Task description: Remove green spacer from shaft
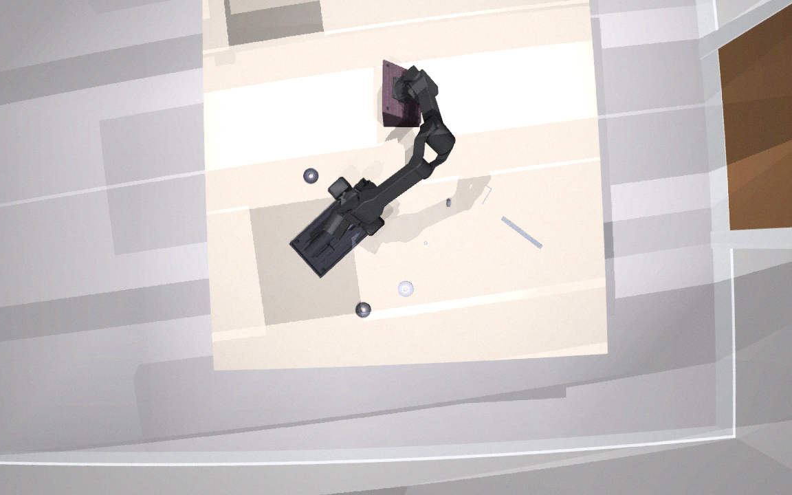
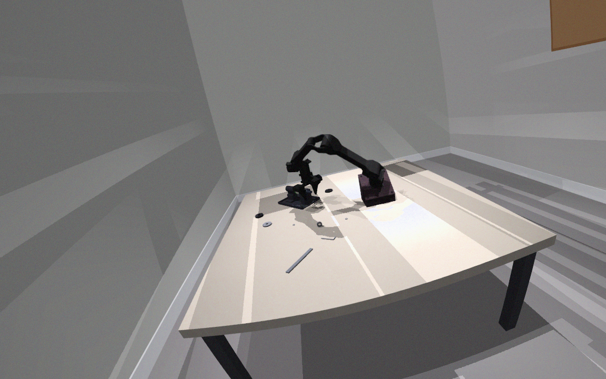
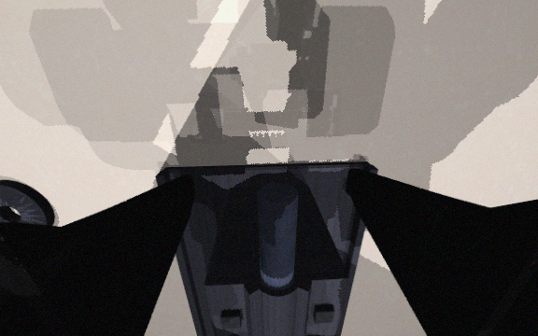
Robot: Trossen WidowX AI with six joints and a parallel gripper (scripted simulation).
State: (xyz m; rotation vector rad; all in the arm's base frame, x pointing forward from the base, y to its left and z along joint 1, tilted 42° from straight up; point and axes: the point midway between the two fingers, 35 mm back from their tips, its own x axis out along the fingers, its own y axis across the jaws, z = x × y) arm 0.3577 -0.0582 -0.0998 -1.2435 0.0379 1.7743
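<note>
Now: the grey shaft 50 mm to the right of my gripper tip, 50 mm ahead of it and 30 mm above it. The rest, counted from my gripper tip: green spacer 70 mm to the right, 70 mm ahead, 30 mm above; then grey metal bar 530 mm to the left, 40 mm below, 40 mm ahead; then white spacer 60 mm to the right, 60 mm ahead, 30 mm above.
</note>
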